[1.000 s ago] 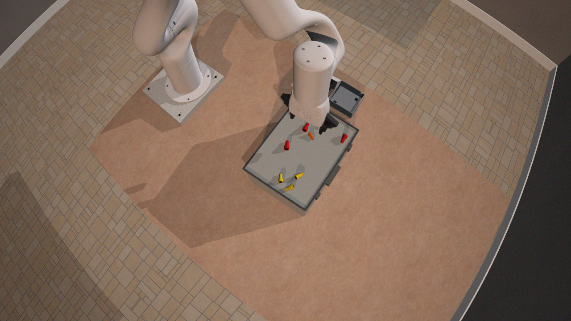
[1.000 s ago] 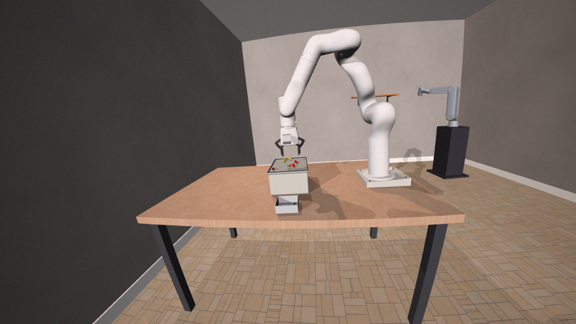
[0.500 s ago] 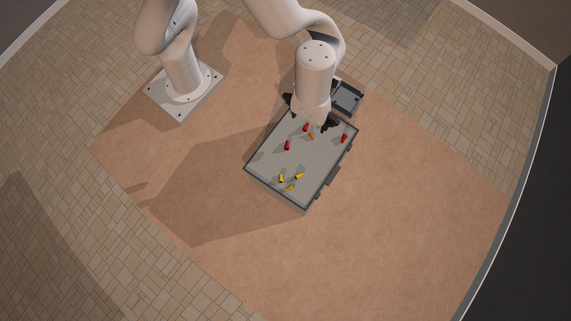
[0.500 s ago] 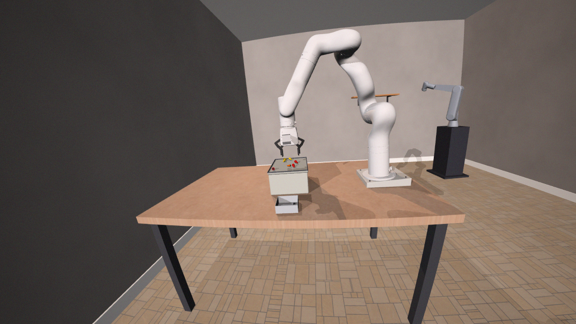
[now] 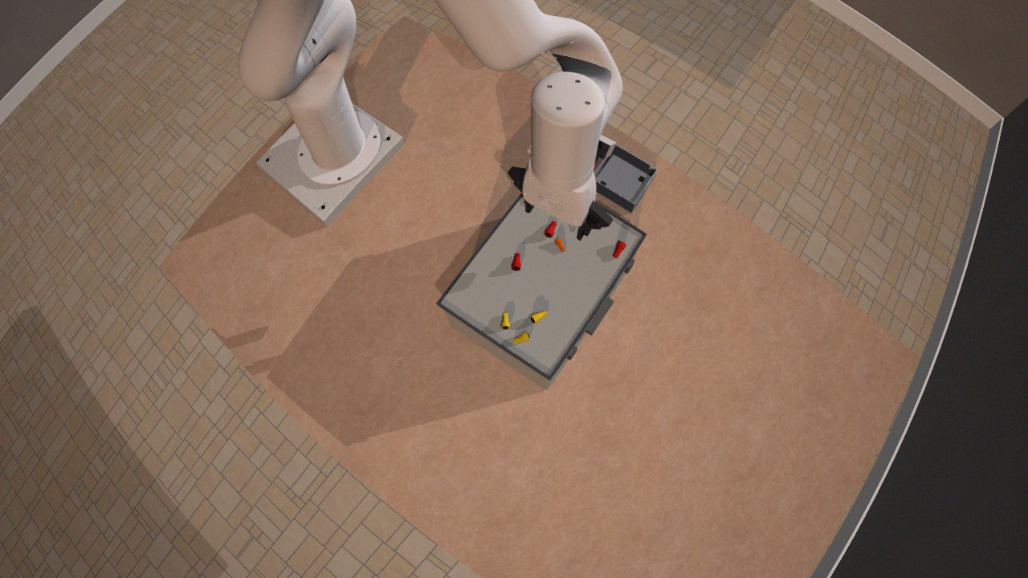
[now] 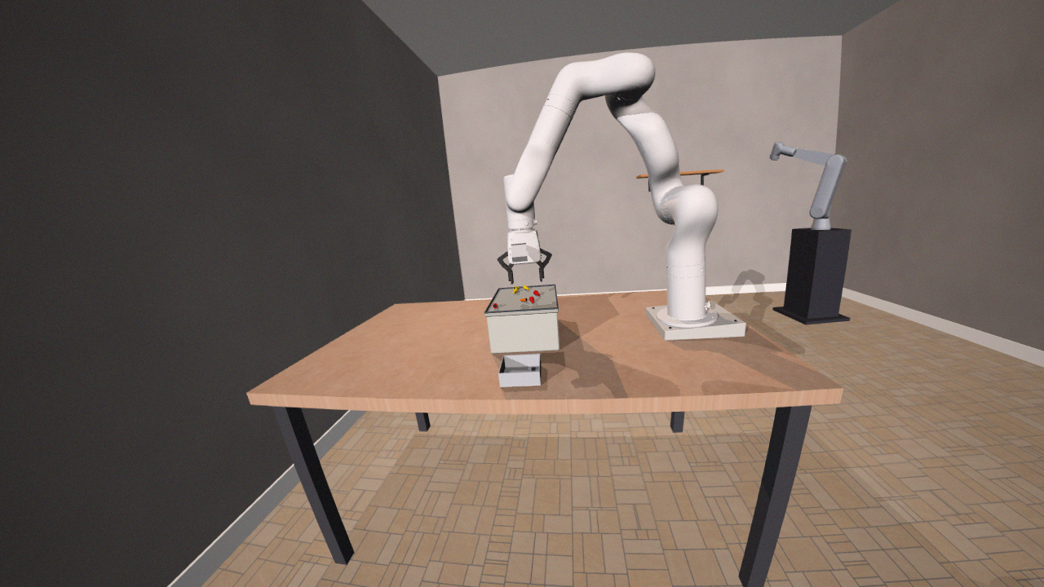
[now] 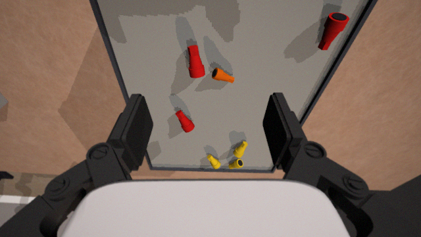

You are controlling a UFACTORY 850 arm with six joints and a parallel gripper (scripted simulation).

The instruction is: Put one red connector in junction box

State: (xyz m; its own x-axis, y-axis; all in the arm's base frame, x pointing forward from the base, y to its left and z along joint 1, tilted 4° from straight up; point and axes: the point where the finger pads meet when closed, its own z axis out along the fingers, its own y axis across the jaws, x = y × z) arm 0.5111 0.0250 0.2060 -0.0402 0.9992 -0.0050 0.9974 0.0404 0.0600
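The orange connector is 70 mm below my hand, 10 mm to the right of it and 10 mm ahead of it. The rest, counted from my hand: tool case: 110 mm below, 60 mm to the right, 20 mm ahead.
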